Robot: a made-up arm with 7 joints.
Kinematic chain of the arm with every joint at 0, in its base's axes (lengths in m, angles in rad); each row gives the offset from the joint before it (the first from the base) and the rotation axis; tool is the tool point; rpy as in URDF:
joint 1: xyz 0 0 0.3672 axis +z
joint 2: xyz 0 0 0 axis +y
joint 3: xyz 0 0 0.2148 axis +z
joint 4: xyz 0.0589 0 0 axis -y
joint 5: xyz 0.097 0 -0.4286 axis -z
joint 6: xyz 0 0 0 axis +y
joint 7: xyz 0.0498 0 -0.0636 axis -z
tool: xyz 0 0 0 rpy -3.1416 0 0
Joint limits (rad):
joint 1: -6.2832..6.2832
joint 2: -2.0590..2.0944
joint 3: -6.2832..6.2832
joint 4: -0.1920..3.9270
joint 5: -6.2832..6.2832
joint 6: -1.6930..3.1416
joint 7: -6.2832..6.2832
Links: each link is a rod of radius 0.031 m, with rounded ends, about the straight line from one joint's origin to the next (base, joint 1, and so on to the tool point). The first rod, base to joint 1, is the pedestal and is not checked.
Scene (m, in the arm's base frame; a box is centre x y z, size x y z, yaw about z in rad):
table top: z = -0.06
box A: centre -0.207 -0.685 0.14 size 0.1 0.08 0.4 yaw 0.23
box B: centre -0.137 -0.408 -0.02 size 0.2 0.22 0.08 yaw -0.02
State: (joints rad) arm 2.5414 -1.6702 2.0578 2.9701 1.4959 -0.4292 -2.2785
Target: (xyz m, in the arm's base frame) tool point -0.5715 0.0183 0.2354
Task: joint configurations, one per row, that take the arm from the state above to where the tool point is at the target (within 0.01 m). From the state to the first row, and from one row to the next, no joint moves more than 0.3 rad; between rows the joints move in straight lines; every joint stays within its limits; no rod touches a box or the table.
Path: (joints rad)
1: 2.4998 -1.5577 2.1862 2.7358 1.6502 -0.6820 -2.0196
2: 2.4583 -1.4453 2.3146 2.5015 1.8045 -0.9347 -1.7608
3: 2.4167 -1.3328 2.4430 2.2672 1.9588 -1.1875 -1.5019
4: 2.3752 -1.2204 2.5714 2.0330 2.1131 -1.4402 -1.2431
5: 2.3336 -1.1079 2.6998 1.7987 2.2674 -1.6930 -0.9842
6: 2.0927 -1.2454 2.5312 1.7325 2.1623 -1.4560 -1.2431
7: 1.8518 -1.3829 2.3626 1.6664 2.0573 -1.2189 -1.5019
8: 1.6109 -1.5204 2.1940 1.6002 1.9522 -0.9819 -1.7608
9: 1.3699 -1.6579 2.0254 1.5341 1.8471 -0.7448 -2.0196
10: 1.1290 -1.7954 1.8568 1.4679 1.7421 -0.5078 -2.2785

